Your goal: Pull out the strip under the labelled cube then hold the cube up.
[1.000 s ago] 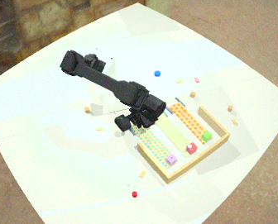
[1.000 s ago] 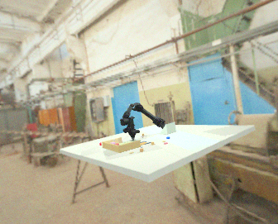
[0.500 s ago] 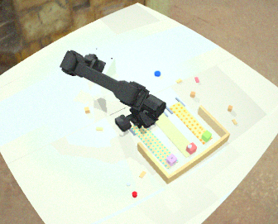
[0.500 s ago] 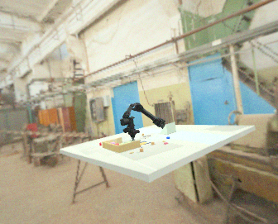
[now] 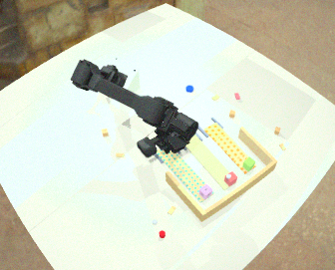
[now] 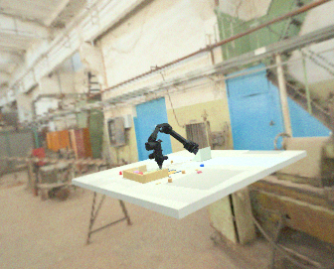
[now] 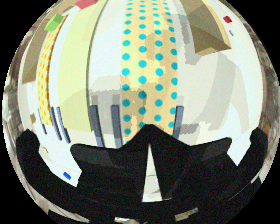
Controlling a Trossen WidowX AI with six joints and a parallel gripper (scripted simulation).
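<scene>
The teal-dotted strip lies 90 mm ahead of my gripper tip and 30 mm to the right of it. Round my gripper tip: blue disc: 130 mm behind, 300 mm to the left; then labelled cube: 200 mm ahead, 50 mm to the right, 10 mm above; then red disc: 190 mm ahead, 250 mm to the right, 10 mm above.
</scene>
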